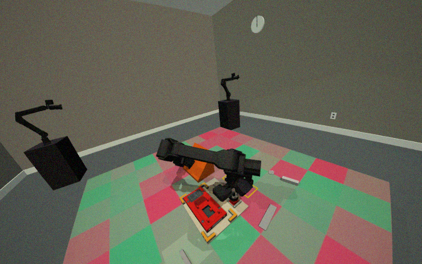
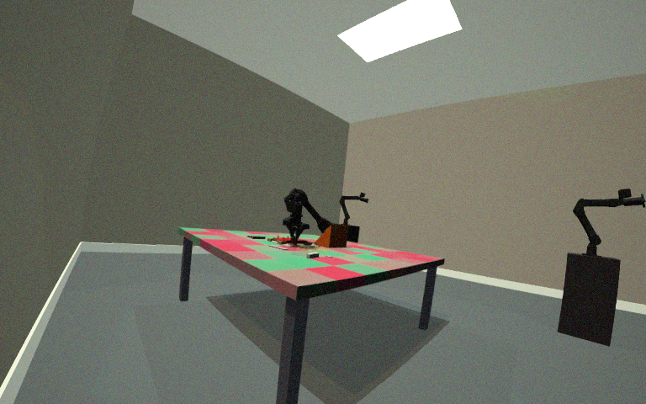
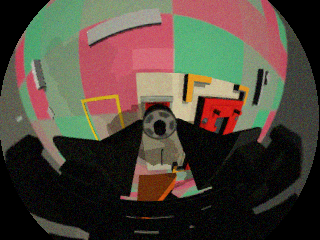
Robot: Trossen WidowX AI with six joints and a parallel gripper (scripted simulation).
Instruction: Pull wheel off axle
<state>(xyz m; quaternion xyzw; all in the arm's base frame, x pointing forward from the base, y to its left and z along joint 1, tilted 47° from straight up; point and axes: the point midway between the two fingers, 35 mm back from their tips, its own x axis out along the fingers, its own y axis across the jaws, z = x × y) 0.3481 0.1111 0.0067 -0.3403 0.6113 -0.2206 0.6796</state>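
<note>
Right now the upright axle is 10 mm below my gripper tip. Also, from my gripper tip: black wheel right at my gripper tip.
</note>
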